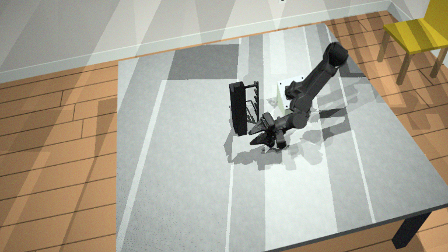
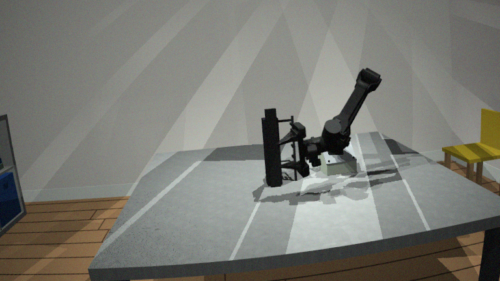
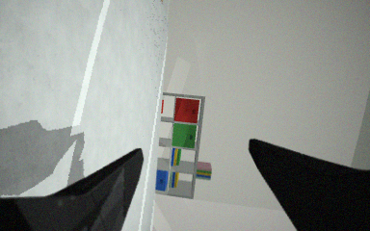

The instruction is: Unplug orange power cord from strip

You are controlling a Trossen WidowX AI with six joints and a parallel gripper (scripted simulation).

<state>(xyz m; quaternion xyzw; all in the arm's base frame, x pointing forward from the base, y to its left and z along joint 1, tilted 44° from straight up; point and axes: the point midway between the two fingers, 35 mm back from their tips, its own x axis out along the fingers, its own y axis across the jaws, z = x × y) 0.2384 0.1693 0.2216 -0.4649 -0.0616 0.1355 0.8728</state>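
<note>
Right now my gripper tip is 270 mm to the left of the orange plug and 60 mm above it.
</note>
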